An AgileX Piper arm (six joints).
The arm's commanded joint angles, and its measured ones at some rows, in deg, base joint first. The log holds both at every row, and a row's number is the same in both.
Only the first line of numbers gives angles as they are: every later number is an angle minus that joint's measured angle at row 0.
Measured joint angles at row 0:
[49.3, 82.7, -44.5, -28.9, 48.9, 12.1]
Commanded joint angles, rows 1 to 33:
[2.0, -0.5, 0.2, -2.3, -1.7, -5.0]
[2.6, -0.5, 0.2, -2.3, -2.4, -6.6]
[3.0, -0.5, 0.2, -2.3, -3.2, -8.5]
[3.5, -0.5, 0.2, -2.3, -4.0, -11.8]
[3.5, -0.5, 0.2, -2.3, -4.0, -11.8]
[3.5, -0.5, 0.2, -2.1, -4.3, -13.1]
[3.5, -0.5, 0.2, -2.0, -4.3, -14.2]
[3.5, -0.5, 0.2, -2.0, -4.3, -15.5]
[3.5, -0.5, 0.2, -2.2, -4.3, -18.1]
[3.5, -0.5, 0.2, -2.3, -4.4, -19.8]
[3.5, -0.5, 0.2, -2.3, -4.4, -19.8]
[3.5, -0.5, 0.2, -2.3, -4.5, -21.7]
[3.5, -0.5, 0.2, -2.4, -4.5, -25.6]
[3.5, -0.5, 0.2, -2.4, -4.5, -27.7]
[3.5, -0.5, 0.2, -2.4, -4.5, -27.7]
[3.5, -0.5, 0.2, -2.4, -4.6, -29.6]
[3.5, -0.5, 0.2, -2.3, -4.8, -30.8]
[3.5, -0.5, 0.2, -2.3, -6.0, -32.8]
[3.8, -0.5, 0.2, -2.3, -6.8, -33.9]
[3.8, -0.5, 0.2, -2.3, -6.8, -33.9]
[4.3, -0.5, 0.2, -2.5, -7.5, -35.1]
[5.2, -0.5, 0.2, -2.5, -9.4, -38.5]
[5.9, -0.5, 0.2, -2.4, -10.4, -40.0]
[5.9, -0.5, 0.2, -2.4, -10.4, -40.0]
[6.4, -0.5, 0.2, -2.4, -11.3, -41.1]
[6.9, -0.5, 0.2, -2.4, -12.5, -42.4]
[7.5, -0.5, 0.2, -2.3, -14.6, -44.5]
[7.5, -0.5, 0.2, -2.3, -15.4, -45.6]
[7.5, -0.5, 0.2, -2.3, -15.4, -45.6]
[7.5, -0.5, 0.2, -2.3, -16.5, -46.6]
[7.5, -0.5, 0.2, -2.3, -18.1, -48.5]
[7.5, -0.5, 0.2, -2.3, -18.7, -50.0]
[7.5, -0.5, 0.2, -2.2, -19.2, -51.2]
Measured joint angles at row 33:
[7.4, 0.0, 0.0, -0.9, -16.5, -47.4]
